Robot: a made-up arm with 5 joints.
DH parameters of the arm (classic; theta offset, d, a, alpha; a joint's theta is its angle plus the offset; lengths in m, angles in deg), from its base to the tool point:
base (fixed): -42.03 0 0.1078 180
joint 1: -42.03 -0.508 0.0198 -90
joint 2: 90 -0.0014 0.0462 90
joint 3: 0 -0.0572 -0.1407 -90
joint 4: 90 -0.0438 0.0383 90
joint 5: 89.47 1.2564 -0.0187 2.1
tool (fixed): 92.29 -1.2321 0 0
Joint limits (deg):
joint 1: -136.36..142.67
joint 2: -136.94..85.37
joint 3: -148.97..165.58
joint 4: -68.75..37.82
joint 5: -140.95..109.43
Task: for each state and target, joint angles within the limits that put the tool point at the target. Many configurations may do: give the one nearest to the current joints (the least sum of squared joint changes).
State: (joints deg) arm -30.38 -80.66 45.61 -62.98 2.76
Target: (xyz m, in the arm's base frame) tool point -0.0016 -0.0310 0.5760
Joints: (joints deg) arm -42.83 -121.37 9.90 -68.75 -0.81
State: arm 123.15 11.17 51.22 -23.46 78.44
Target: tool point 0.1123 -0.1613 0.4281
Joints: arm 142.67 48.16 -1.29 -52.49 54.80
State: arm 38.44 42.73 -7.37 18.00 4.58
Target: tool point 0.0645 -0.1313 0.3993
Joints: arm 50.40 47.83 -53.42 29.46 17.23
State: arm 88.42 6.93 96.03 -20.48 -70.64
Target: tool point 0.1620 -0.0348 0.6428
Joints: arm 80.15 1.27 125.97 -30.86 -48.33
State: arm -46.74 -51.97 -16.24 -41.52 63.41
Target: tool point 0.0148 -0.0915 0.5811
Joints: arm -45.59 -89.65 -31.25 -43.56 77.70
